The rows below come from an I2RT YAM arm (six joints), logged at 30 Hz.
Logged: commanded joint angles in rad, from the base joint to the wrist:
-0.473 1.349 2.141 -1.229 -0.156 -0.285
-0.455 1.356 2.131 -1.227 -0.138 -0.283
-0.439 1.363 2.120 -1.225 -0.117 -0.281
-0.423 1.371 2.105 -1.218 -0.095 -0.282
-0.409 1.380 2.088 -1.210 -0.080 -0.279
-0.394 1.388 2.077 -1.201 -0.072 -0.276
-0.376 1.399 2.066 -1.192 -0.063 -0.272
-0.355 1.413 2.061 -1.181 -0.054 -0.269
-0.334 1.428 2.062 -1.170 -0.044 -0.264
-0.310 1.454 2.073 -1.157 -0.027 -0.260
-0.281 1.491 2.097 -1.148 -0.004 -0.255
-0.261 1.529 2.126 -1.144 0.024 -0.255
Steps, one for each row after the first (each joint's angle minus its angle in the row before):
0.018 0.007 -0.010 0.002 0.018 0.002
0.016 0.007 -0.011 0.002 0.021 0.002
0.016 0.008 -0.015 0.007 0.022 -0.001
0.014 0.009 -0.017 0.008 0.015 0.003
0.015 0.008 -0.011 0.009 0.008 0.003
0.018 0.011 -0.011 0.009 0.009 0.004
0.021 0.014 -0.005 0.011 0.009 0.003
0.021 0.015 0.001 0.011 0.010 0.005
0.024 0.026 0.011 0.013 0.017 0.004
0.029 0.037 0.024 0.009 0.023 0.005
0.020 0.038 0.029 0.004 0.028 0.000

